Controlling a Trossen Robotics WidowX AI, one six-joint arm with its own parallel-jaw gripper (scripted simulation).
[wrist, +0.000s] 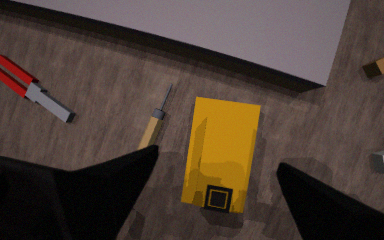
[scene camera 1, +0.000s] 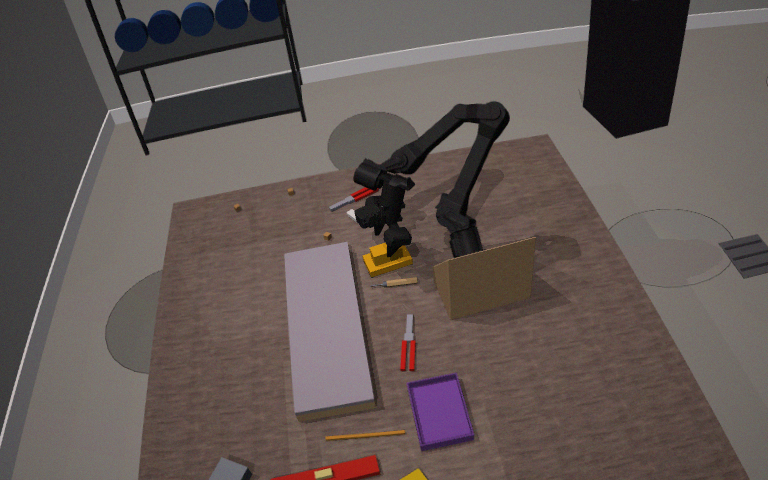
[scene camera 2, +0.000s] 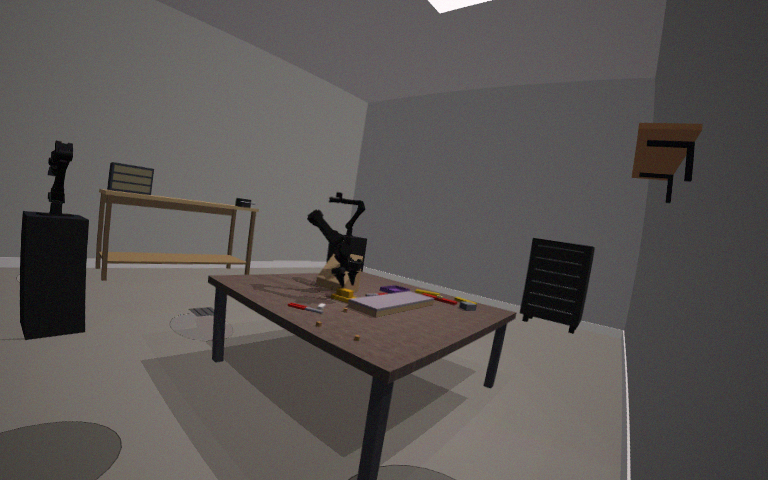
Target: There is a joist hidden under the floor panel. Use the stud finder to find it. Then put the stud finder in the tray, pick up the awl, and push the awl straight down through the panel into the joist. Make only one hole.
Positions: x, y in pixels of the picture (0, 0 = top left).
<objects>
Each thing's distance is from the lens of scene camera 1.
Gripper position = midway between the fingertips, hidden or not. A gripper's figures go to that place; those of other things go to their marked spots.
my gripper (scene camera 1: 382, 245): 163 cm
yellow stud finder (scene camera 1: 376, 262): 165 cm
purple tray (scene camera 1: 440, 413): 138 cm
The marked spots on the purple tray and the yellow stud finder are 48 cm apart.
</objects>
